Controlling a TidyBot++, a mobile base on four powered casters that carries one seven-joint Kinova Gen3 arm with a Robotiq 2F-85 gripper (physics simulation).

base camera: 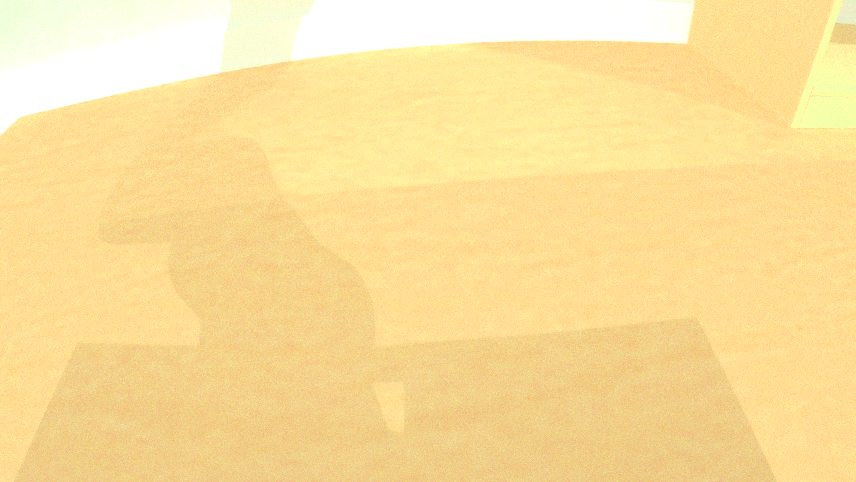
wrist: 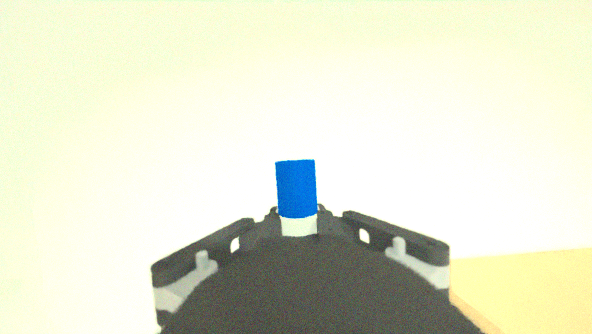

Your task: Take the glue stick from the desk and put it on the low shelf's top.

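Frame: origin at the arm's base, x ahead, y left, z up, level; millimetres.
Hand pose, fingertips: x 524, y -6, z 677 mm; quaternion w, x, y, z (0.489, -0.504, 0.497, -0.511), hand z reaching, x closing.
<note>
After its pixels a point has its place.
The glue stick (wrist: 296,189) {y -3, x 458, z 711 mm}, with a blue upper part and a white lower part, stands upright at the middle of the wrist view. My gripper (wrist: 297,209) {y -6, x 524, z 677 mm} is shut on its white part; the lower end is hidden behind the gripper body. The low shelf (base camera: 760,56) {y -580, x 836, z -322 mm} shows in part at the top right of the base view, with its wooden side panel and part of an open compartment. In the wrist view, a pale wooden surface, which looks like the low shelf's top (wrist: 525,285) {y -866, x 925, z 214 mm}, lies at the lower right, beside and beyond the gripper.
The wooden floor (base camera: 539,251) {y -99, x 468, z -396 mm} carries a large shadow of the robot and arm in the base view. A bright white wall strip (base camera: 509,20) {y -164, x 1062, z -352 mm} runs along the far floor edge, left of the shelf. A pale wall (wrist: 150,100) {y 522, x 1041, z 951 mm} stands behind the gripper.
</note>
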